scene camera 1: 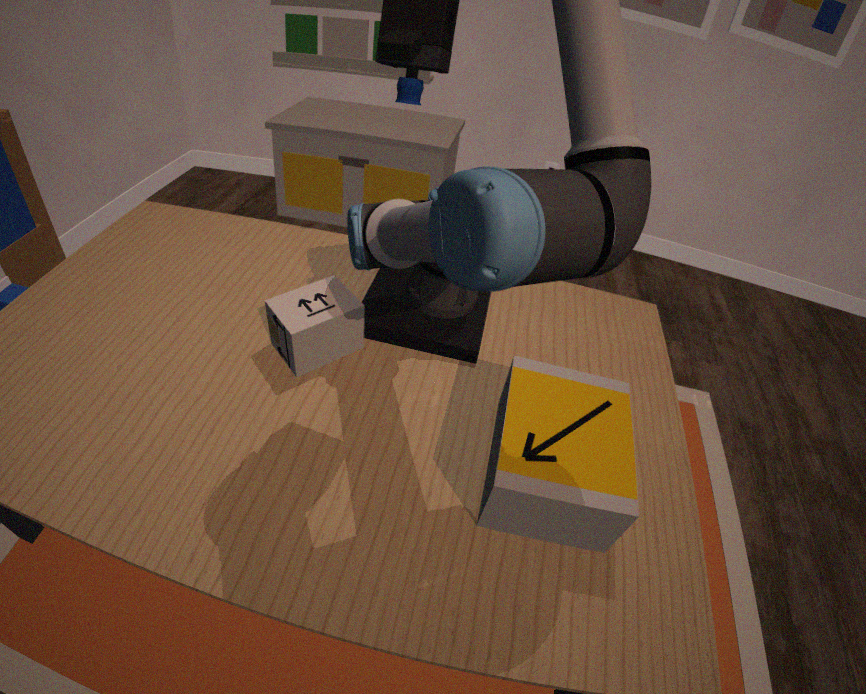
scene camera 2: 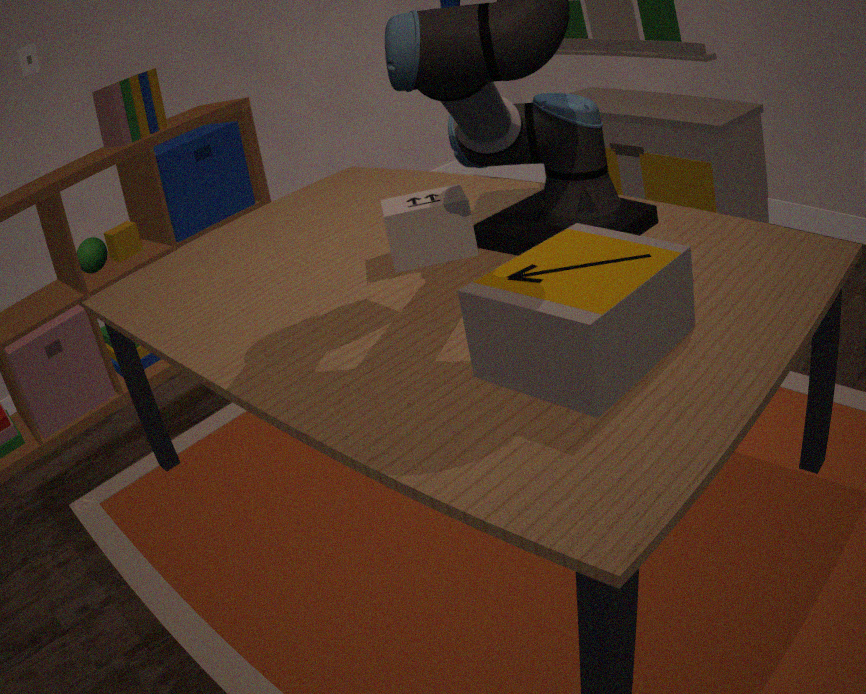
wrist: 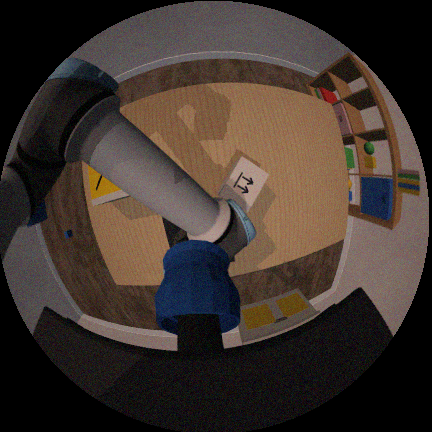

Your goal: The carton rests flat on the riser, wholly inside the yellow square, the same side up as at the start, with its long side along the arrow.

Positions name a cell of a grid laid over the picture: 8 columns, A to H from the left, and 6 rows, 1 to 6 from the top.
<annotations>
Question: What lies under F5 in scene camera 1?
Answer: A grey riser.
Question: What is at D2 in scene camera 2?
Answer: A carton.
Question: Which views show the carton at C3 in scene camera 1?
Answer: Scene camera 1, scene camera 2 and the wrist view: all of them.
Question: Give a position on my suction cup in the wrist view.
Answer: D4
</annotations>
